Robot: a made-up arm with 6 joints.
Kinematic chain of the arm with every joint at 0, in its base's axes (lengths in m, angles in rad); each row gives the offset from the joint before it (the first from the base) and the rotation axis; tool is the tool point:
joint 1: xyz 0 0 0.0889 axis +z
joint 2: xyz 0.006 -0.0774 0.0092 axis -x
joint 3: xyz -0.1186 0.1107 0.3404 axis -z
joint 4: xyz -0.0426 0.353 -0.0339 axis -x
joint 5: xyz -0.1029 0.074 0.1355 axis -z
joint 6: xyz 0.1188 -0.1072 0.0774 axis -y
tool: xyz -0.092 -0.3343 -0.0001
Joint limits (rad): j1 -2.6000..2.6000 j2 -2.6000..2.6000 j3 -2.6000..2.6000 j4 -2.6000..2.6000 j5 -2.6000..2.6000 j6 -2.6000..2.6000
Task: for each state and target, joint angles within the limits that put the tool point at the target. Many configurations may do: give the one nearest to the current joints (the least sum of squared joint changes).
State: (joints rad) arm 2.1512 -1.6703 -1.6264 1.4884 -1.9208 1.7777
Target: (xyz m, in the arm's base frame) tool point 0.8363 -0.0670 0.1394
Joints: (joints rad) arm 2.6000 -2.1463 -1.9218 0.9106 -1.5431 1.7476
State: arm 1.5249 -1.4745 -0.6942 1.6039 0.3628 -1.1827
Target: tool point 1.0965 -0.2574 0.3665
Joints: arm 1.9866 -1.9897 -0.5189 1.6620 0.4737 -1.3546
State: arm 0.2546 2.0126 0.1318 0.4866 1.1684 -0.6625
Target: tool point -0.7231 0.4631 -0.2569
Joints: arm 0.1015 1.6077 -0.1613 0.4177 1.1001 -0.7020
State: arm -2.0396 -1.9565 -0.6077 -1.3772 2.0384 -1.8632
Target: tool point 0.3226 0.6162 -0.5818
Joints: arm -2.5007 -2.5312 -0.9081 -1.0917 2.3240 -1.8576
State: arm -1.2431 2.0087 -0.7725 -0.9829 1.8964 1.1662
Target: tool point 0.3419 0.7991 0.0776
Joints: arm -1.4177 1.8846 -0.9155 -0.9819 1.9633 1.1540
